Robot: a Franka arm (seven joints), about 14 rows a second.
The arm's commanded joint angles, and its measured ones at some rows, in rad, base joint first. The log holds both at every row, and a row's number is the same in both.
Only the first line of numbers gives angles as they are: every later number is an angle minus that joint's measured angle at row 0.
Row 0, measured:
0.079 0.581 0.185 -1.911 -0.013 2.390 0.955
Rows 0 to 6, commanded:
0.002 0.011 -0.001 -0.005 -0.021 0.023 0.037
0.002 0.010 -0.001 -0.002 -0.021 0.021 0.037
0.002 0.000 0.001 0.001 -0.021 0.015 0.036
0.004 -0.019 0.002 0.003 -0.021 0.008 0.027
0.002 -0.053 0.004 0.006 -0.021 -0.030 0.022
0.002 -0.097 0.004 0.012 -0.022 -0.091 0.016
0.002 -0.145 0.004 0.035 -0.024 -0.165 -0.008
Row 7, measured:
0.000 -0.027 0.002 0.020 -0.010 -0.041 0.004
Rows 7 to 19, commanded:
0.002 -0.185 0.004 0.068 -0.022 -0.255 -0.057
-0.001 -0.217 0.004 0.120 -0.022 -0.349 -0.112
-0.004 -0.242 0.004 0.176 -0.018 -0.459 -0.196
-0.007 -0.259 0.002 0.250 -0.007 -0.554 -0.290
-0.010 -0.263 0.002 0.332 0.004 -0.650 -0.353
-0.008 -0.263 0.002 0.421 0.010 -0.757 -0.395
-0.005 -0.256 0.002 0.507 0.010 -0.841 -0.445
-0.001 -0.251 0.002 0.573 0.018 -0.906 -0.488
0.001 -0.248 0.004 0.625 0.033 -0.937 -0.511
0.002 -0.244 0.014 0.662 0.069 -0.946 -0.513
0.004 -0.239 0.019 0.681 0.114 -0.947 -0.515
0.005 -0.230 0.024 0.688 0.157 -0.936 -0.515
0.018 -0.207 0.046 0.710 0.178 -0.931 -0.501
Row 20, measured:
-0.002 -0.277 0.024 0.623 0.121 -0.916 -0.493
